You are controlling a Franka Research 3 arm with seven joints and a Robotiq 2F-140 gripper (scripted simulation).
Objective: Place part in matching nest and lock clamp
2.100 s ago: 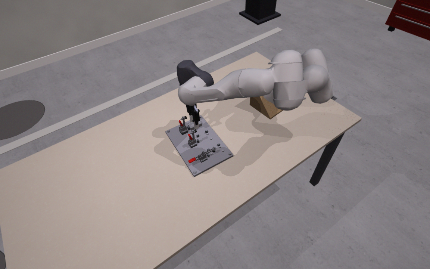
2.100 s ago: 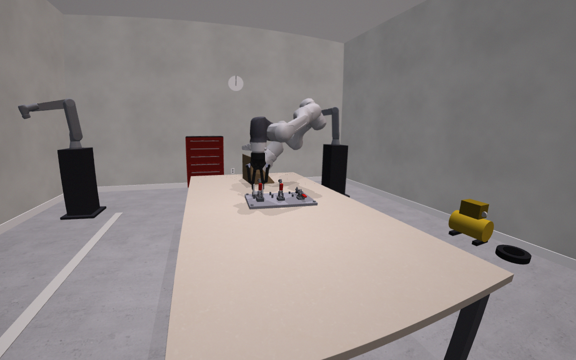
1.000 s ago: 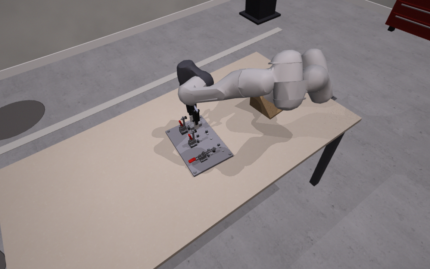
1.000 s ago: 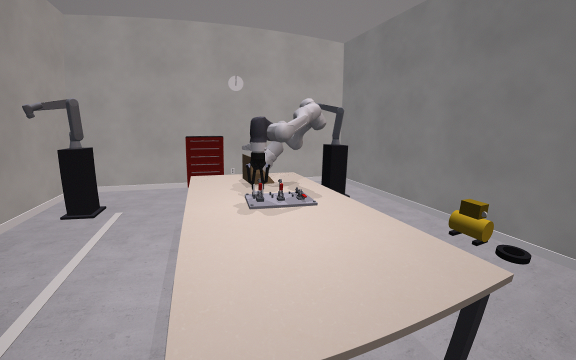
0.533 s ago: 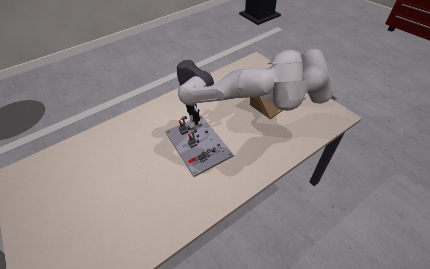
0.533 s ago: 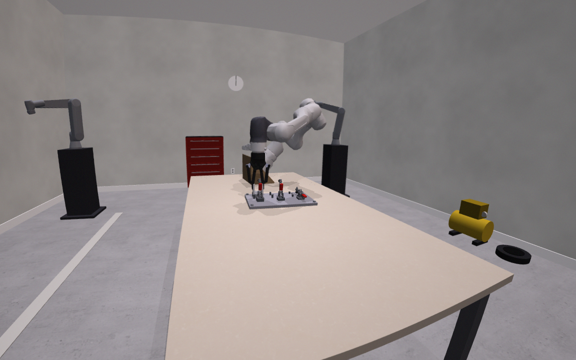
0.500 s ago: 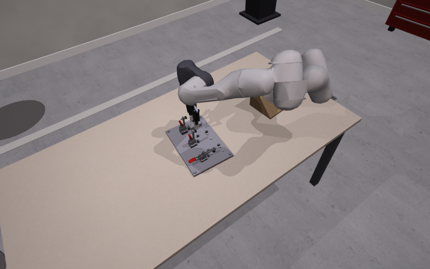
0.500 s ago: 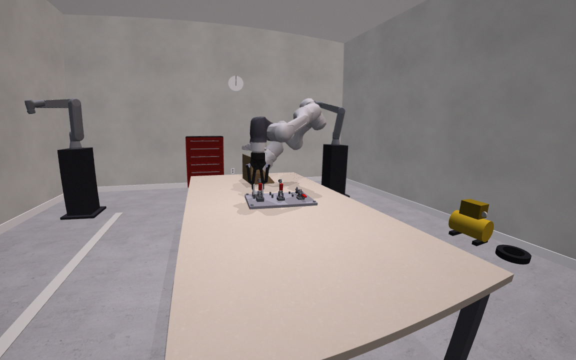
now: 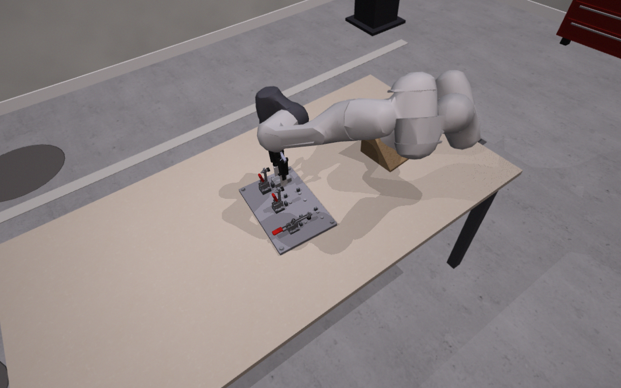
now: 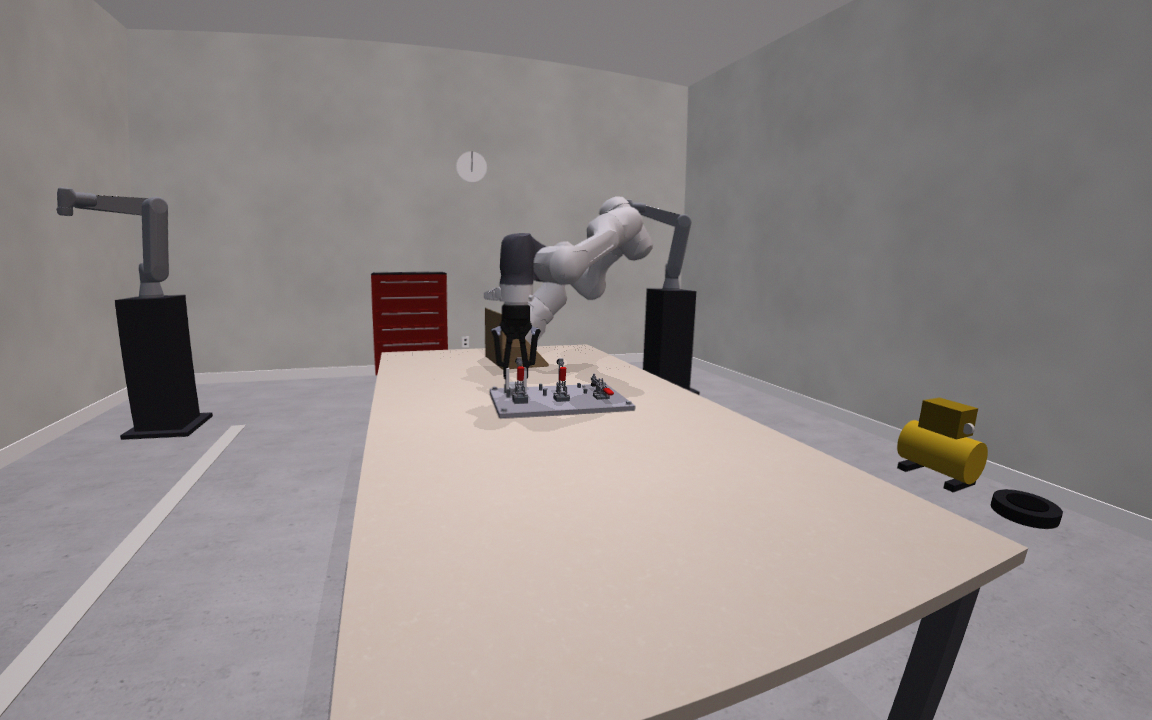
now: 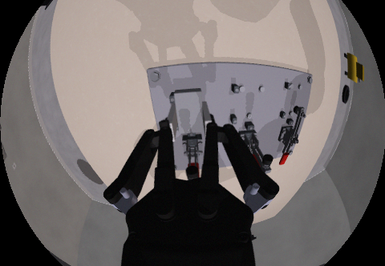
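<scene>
Right now the part is 30 mm below my hand. The rest, counted from my hand: grey fixture plate (110 mm to the left, 50 mm below, 50 mm ahead).
</scene>
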